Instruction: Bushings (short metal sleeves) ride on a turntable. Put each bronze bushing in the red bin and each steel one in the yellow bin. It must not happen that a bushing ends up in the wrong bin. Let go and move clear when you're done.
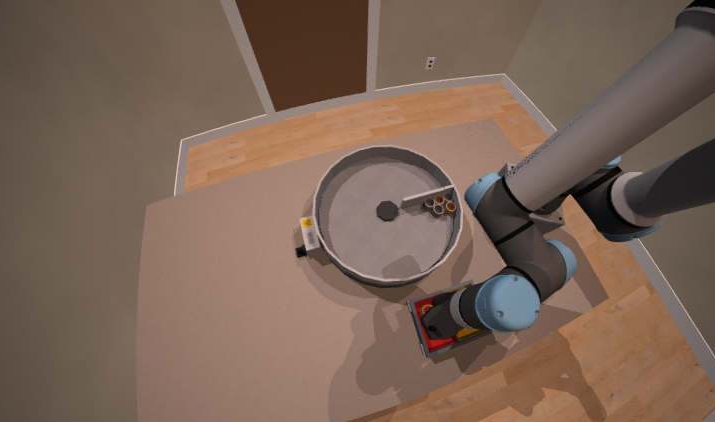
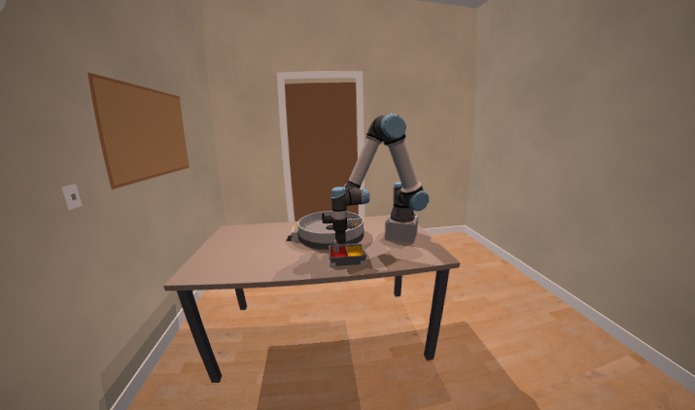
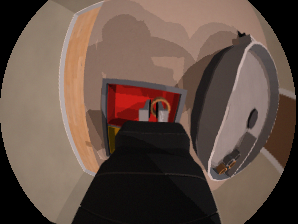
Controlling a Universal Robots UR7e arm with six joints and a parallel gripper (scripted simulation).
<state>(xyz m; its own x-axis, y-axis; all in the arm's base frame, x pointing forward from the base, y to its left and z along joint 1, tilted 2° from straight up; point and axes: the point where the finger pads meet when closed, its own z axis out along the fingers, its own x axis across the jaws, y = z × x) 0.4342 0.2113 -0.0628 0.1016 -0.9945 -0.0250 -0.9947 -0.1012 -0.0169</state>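
My hand is 5 cm past the red bin, 2 cm to the right of it and 3 cm above it. Also, from my hand: turntable 1 cm ahead, 31 cm to the right.
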